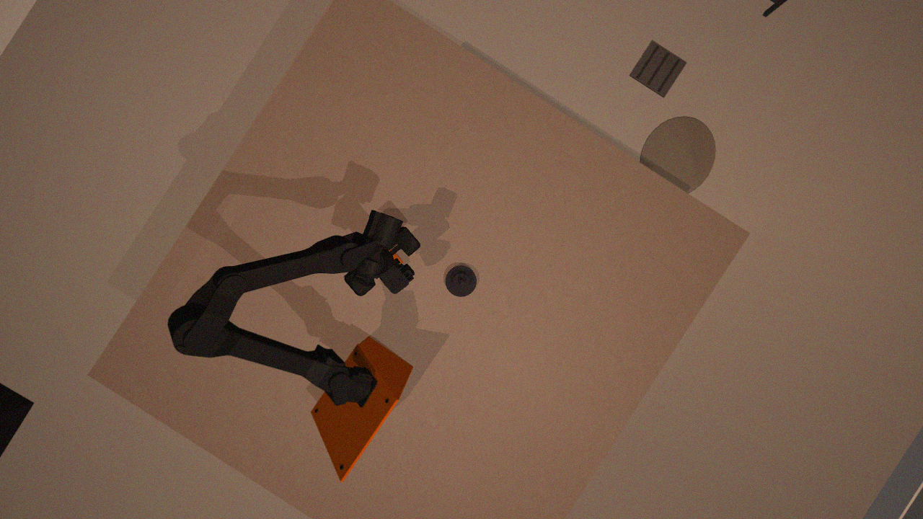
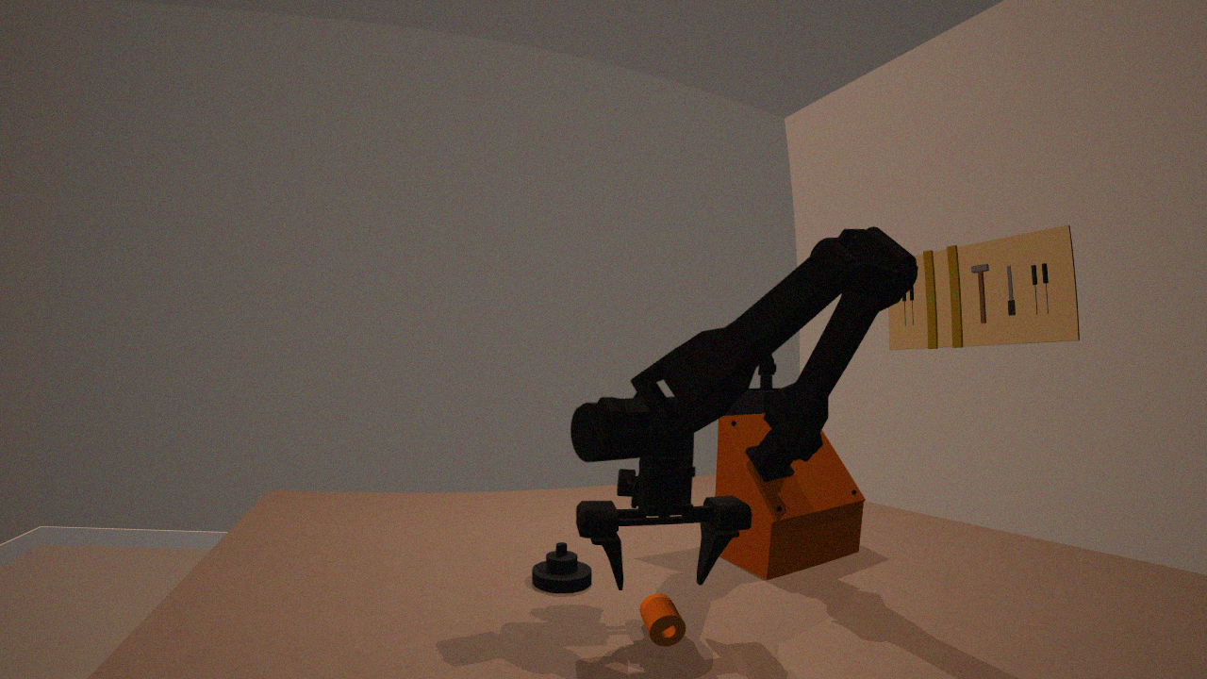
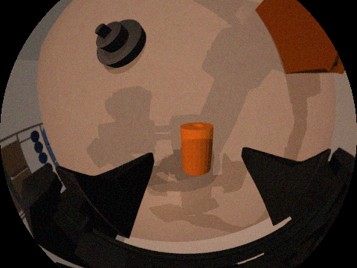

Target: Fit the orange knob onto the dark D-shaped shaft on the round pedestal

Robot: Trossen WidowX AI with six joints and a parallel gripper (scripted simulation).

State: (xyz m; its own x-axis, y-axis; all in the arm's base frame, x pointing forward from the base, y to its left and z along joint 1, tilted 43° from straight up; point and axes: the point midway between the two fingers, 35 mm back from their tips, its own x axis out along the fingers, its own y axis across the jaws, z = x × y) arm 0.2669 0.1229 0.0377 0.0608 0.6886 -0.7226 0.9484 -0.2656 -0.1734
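My gripper tip is 1 cm to the right of the orange knob and 4 cm above it. Round my gripper tip: round pedestal: 5 cm ahead, 19 cm to the right, 3 cm below.
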